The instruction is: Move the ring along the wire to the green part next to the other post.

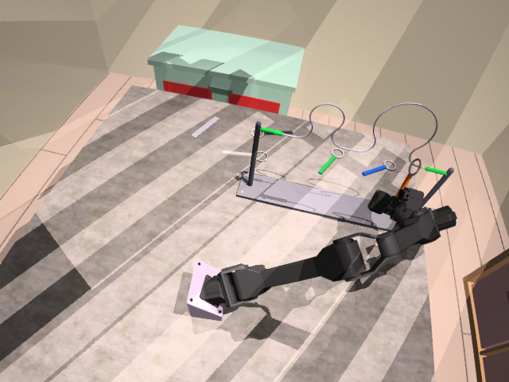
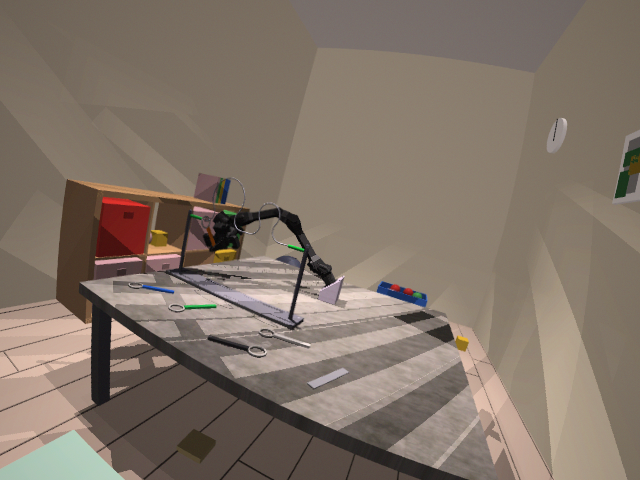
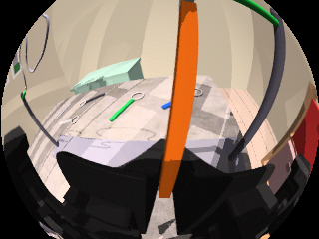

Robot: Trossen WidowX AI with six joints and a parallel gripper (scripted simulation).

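My gripper tip is 90 mm below the ring with orange handle, 20 mm to the left of it and 10 mm short of it. From my gripper tip the other things lie so: flat white strip (680 mm to the left, 300 mm ahead, 140 mm below).
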